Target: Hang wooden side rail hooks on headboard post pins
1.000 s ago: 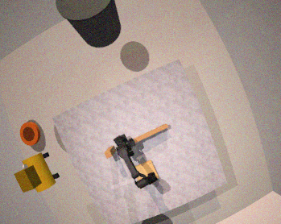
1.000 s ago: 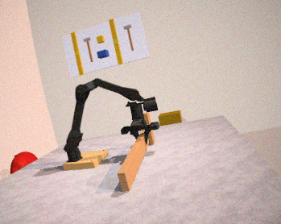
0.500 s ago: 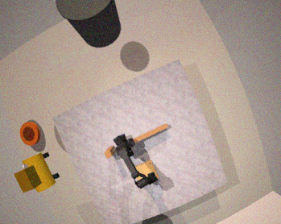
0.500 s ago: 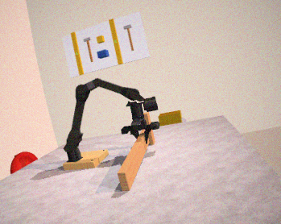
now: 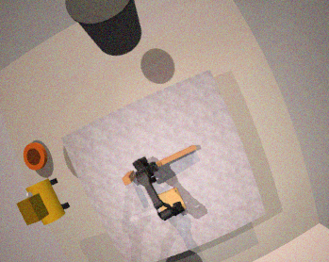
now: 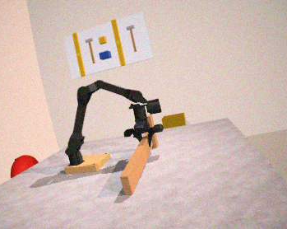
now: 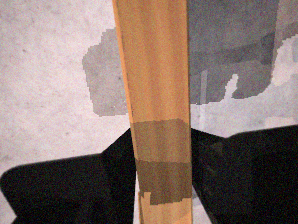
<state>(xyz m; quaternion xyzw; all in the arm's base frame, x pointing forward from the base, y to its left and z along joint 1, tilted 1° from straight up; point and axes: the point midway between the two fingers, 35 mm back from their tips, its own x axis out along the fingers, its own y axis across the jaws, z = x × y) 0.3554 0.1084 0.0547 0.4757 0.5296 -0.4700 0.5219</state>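
The wooden headboard post lies 140 mm to the left of my gripper tip, 40 mm above it and 20 mm behind it.
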